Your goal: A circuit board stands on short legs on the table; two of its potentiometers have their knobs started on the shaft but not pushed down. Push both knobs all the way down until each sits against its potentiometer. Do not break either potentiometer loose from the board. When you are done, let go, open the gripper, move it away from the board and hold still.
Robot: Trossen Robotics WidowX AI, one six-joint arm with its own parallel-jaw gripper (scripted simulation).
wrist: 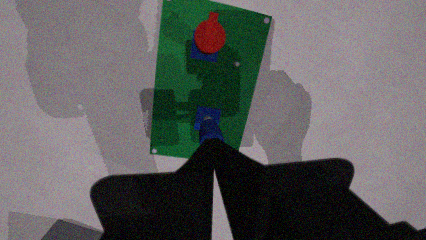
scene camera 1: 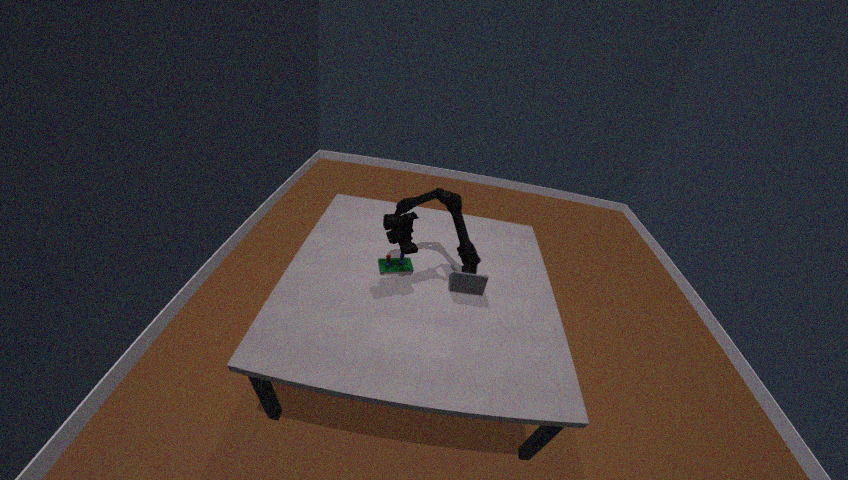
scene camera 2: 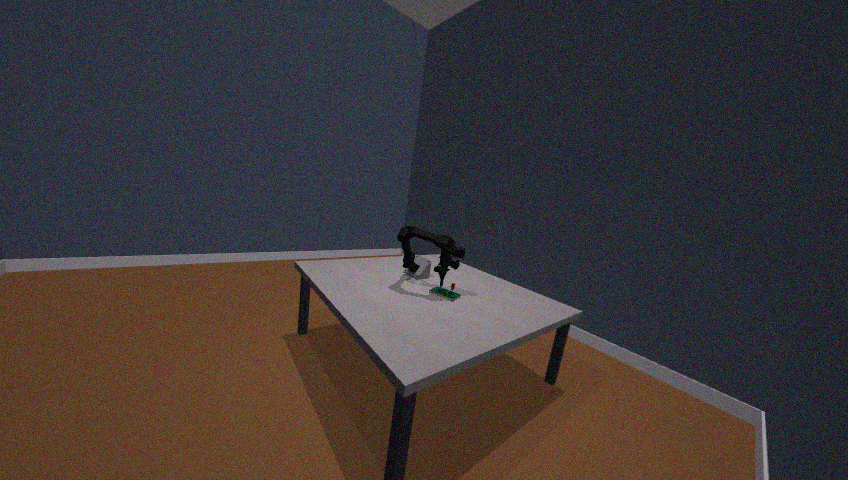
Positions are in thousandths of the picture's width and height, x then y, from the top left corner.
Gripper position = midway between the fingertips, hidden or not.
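You'd find the gripper (wrist: 496,602) in the wrist view, and there's a red knob (wrist: 492,156) showing there too.
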